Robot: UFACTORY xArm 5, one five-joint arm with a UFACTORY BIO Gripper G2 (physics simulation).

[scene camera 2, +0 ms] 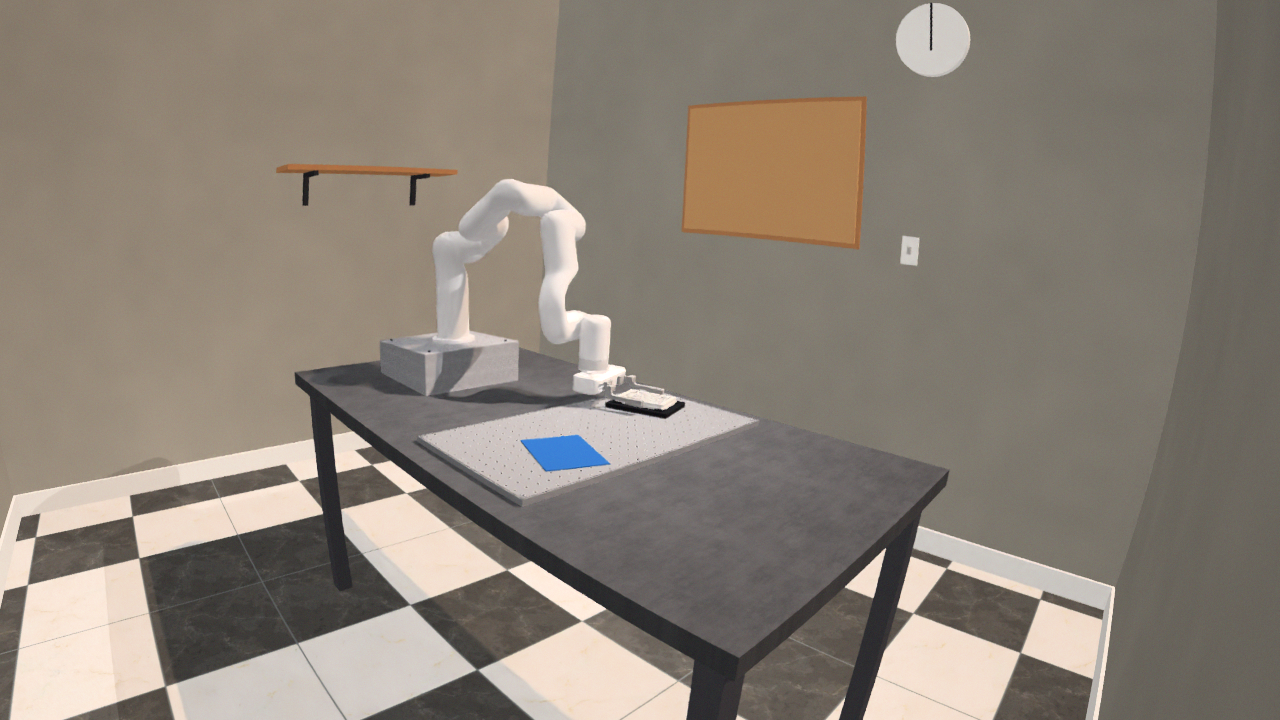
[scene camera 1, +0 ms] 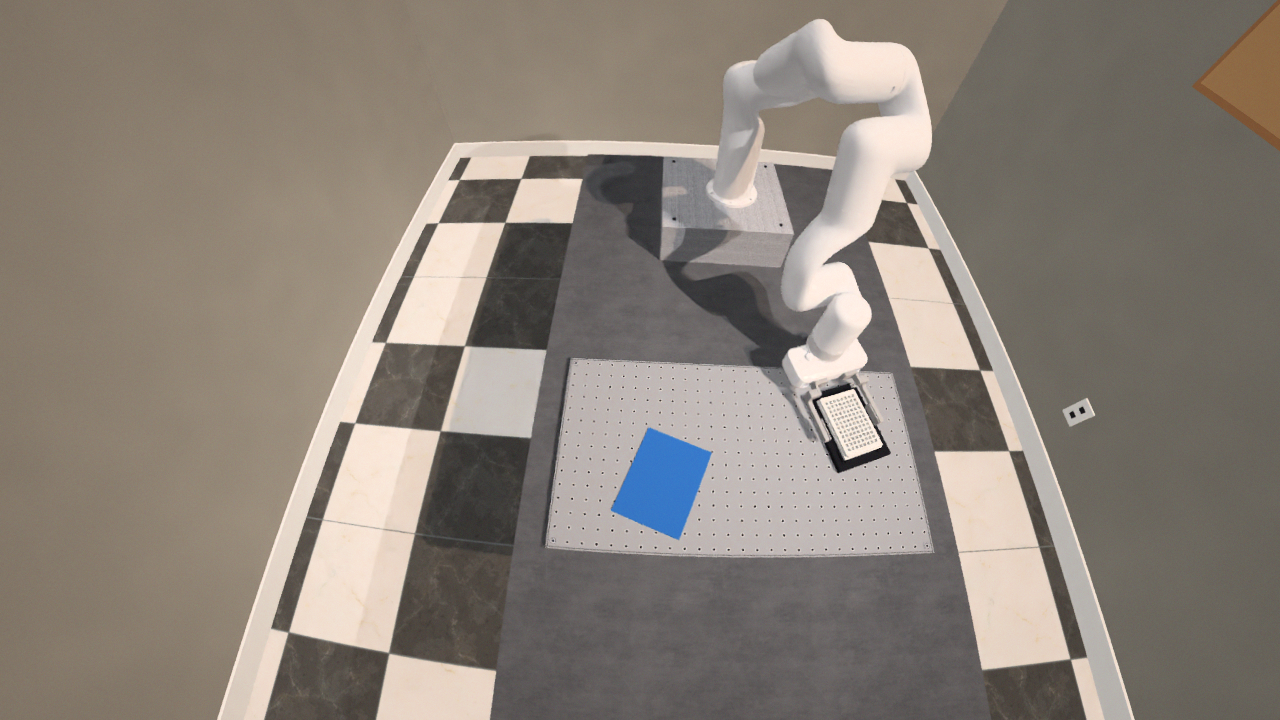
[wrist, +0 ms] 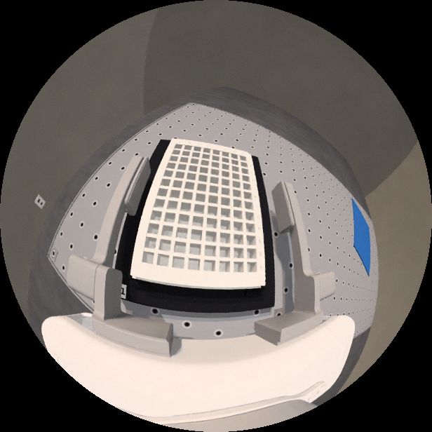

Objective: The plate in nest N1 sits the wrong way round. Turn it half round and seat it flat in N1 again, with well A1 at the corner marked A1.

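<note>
The white well plate (scene camera 1: 850, 424) (scene camera 2: 644, 400) (wrist: 197, 279) lies in the black nest (scene camera 1: 864, 460) (scene camera 2: 658, 412) (wrist: 200, 301), at the right of the perforated board in scene camera 1. Black rim shows around the plate; its full seating is hard to judge. A white label (wrist: 123, 291) at the nest's near left corner is partly hidden by a finger, with a "1" showing. The plate's own well A1 cannot be made out. My gripper (scene camera 1: 853, 429) (wrist: 210, 195) is open, part-way, with one finger beside each long side of the plate and a gap on both sides.
A blue sheet (scene camera 1: 662, 483) (scene camera 2: 565, 453) (wrist: 361, 235) lies flat on the perforated board (scene camera 1: 760, 519) (scene camera 2: 483, 465), well to the left of the nest in scene camera 1. The arm's grey base block (scene camera 1: 725, 247) (scene camera 2: 465, 365) stands behind the board.
</note>
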